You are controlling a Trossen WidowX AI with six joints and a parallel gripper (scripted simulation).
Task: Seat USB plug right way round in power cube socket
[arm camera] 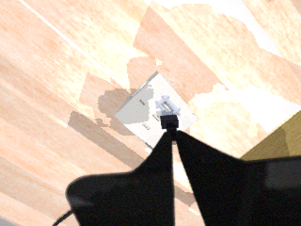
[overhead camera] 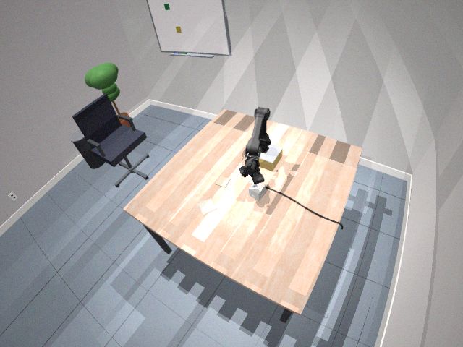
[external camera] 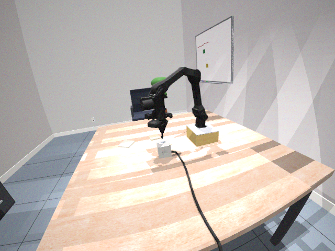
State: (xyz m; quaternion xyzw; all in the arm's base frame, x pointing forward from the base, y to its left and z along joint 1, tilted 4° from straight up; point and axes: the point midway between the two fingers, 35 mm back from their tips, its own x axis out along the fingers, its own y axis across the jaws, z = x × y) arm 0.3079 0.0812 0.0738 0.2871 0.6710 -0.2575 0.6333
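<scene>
My gripper tip is now 2 cm above the black USB plug.
</scene>
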